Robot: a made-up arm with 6 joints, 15 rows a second.
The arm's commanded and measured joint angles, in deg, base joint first. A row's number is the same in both.
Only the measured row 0 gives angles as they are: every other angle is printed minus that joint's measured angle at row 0.
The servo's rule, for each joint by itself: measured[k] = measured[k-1] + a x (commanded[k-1-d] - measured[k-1]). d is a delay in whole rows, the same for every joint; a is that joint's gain. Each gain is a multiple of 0.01, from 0.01 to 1. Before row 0 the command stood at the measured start. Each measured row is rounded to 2 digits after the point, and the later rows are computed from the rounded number. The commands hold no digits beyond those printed.
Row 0, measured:
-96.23, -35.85, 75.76, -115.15, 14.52, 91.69
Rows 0 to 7, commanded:
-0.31, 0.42, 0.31, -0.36, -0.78, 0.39
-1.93, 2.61, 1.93, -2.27, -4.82, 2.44
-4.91, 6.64, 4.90, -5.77, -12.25, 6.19
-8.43, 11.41, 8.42, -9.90, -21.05, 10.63
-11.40, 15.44, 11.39, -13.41, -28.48, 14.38
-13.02, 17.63, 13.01, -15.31, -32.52, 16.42
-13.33, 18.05, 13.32, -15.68, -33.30, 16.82
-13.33, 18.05, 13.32, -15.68, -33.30, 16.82
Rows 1 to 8, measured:
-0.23, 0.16, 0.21, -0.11, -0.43, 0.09
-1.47, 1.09, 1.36, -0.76, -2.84, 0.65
-3.98, 3.20, 3.73, -2.26, -8.02, 1.98
-7.23, 6.32, 6.87, -4.55, -15.19, 4.06
-10.27, 9.79, 9.90, -7.21, -22.50, 6.54
-12.28, 12.77, 11.98, -9.64, -28.01, 8.91
-13.05, 14.78, 12.88, -11.45, -30.92, 10.81
-13.25, 16.02, 13.17, -12.72, -32.23, 12.25
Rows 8 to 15, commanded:
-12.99, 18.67, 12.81, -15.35, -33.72, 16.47
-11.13, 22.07, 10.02, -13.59, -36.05, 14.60
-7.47, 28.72, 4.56, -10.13, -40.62, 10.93
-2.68, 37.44, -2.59, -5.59, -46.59, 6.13
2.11, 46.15, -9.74, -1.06, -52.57, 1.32
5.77, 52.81, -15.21, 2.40, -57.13, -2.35
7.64, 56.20, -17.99, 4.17, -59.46, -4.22
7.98, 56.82, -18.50, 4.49, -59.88, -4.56
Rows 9 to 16, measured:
-13.06, 17.03, 12.93, -13.51, -33.05, 13.26
-11.65, 18.95, 10.98, -13.53, -34.70, 13.58
-8.60, 22.66, 6.68, -12.51, -37.96, 12.94
-4.28, 28.28, 0.47, -10.43, -42.71, 11.31
0.38, 35.07, -6.37, -7.62, -48.13, 8.91
4.31, 41.81, -12.29, -4.61, -53.08, 6.21
6.74, 47.28, -16.11, -1.98, -56.59, 3.71
7.65, 50.91, -17.71, -0.04, -58.40, 1.73

